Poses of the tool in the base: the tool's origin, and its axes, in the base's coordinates. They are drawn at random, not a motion.
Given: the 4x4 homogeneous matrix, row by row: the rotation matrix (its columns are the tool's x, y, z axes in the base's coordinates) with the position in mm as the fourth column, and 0 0 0 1 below. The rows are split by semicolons.
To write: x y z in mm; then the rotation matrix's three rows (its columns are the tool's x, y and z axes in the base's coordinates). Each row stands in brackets. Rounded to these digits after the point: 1 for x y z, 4 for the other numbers.
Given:
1: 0.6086, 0.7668, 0.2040, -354.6; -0.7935, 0.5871, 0.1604, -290.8; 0.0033, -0.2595, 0.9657, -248.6; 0, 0, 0, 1
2: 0.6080, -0.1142, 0.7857, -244.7; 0.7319, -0.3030, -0.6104, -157.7; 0.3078, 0.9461, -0.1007, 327.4; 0, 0, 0, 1
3: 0.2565, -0.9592, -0.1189, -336.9; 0.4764, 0.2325, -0.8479, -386.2; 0.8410, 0.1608, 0.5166, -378.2; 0, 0, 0, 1
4: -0.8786, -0.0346, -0.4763, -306.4; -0.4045, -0.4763, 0.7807, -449.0; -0.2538, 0.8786, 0.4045, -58.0; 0, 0, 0, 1
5: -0.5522, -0.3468, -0.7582, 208.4; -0.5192, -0.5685, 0.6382, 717.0; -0.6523, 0.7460, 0.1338, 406.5; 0, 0, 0, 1
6: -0.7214, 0.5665, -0.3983, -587.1; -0.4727, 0.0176, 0.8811, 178.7; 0.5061, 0.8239, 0.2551, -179.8; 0, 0, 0, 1
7: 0.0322, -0.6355, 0.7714, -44.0; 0.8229, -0.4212, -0.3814, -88.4; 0.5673, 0.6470, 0.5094, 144.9; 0, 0, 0, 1
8: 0.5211, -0.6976, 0.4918, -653.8; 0.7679, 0.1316, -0.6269, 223.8; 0.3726, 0.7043, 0.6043, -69.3; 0, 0, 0, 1
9: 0.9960, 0.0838, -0.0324, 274.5; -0.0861, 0.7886, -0.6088, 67.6; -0.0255, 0.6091, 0.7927, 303.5; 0, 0, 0, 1
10: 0.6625, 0.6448, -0.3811, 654.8; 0.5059, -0.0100, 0.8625, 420.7; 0.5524, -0.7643, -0.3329, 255.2; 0, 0, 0, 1
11: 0.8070, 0.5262, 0.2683, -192.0; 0.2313, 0.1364, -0.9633, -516.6; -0.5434, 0.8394, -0.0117, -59.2; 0, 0, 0, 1
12: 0.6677, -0.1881, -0.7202, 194.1; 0.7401, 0.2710, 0.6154, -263.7; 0.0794, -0.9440, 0.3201, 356.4; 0, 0, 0, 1
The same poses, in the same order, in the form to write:
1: [-354.6, -290.8, -248.6], [[0.6086, 0.7668, 0.2040], [-0.7935, 0.5871, 0.1604], [0.0033, -0.2595, 0.9657]]
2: [-244.7, -157.7, 327.4], [[0.6080, -0.1142, 0.7857], [0.7319, -0.3030, -0.6104], [0.3078, 0.9461, -0.1007]]
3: [-336.9, -386.2, -378.2], [[0.2565, -0.9592, -0.1189], [0.4764, 0.2325, -0.8479], [0.8410, 0.1608, 0.5166]]
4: [-306.4, -449.0, -58.0], [[-0.8786, -0.0346, -0.4763], [-0.4045, -0.4763, 0.7807], [-0.2538, 0.8786, 0.4045]]
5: [208.4, 717.0, 406.5], [[-0.5522, -0.3468, -0.7582], [-0.5192, -0.5685, 0.6382], [-0.6523, 0.7460, 0.1338]]
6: [-587.1, 178.7, -179.8], [[-0.7214, 0.5665, -0.3983], [-0.4727, 0.0176, 0.8811], [0.5061, 0.8239, 0.2551]]
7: [-44.0, -88.4, 144.9], [[0.0322, -0.6355, 0.7714], [0.8229, -0.4212, -0.3814], [0.5673, 0.6470, 0.5094]]
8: [-653.8, 223.8, -69.3], [[0.5211, -0.6976, 0.4918], [0.7679, 0.1316, -0.6269], [0.3726, 0.7043, 0.6043]]
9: [274.5, 67.6, 303.5], [[0.9960, 0.0838, -0.0324], [-0.0861, 0.7886, -0.6088], [-0.0255, 0.6091, 0.7927]]
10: [654.8, 420.7, 255.2], [[0.6625, 0.6448, -0.3811], [0.5059, -0.0100, 0.8625], [0.5524, -0.7643, -0.3329]]
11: [-192.0, -516.6, -59.2], [[0.8070, 0.5262, 0.2683], [0.2313, 0.1364, -0.9633], [-0.5434, 0.8394, -0.0117]]
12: [194.1, -263.7, 356.4], [[0.6677, -0.1881, -0.7202], [0.7401, 0.2710, 0.6154], [0.0794, -0.9440, 0.3201]]
